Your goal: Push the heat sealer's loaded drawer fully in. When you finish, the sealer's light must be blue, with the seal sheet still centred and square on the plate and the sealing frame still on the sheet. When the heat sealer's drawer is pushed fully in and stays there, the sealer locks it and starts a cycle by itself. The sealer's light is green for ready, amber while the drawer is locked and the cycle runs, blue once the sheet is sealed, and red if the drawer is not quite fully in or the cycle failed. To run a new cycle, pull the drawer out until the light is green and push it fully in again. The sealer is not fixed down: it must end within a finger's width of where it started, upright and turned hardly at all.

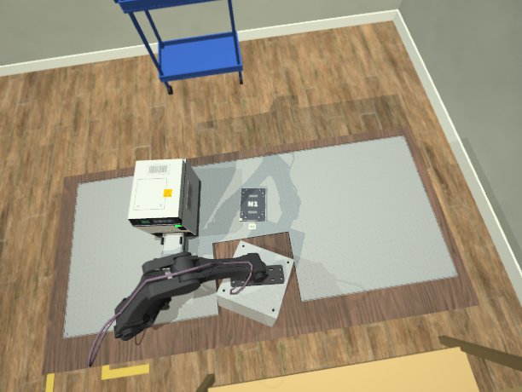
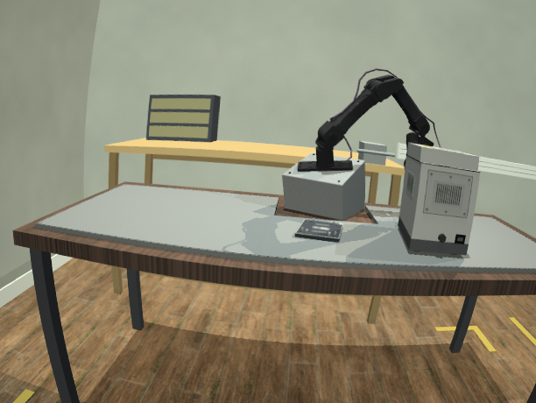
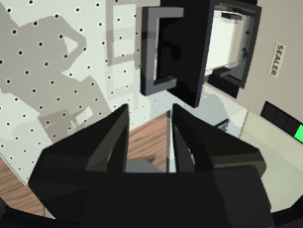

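Right now my hand is 160 mm short of the sealer drawer and 80 mm above it. Also, from my hand: dark plate (350 mm to the right, 310 mm ahead, 140 mm below).
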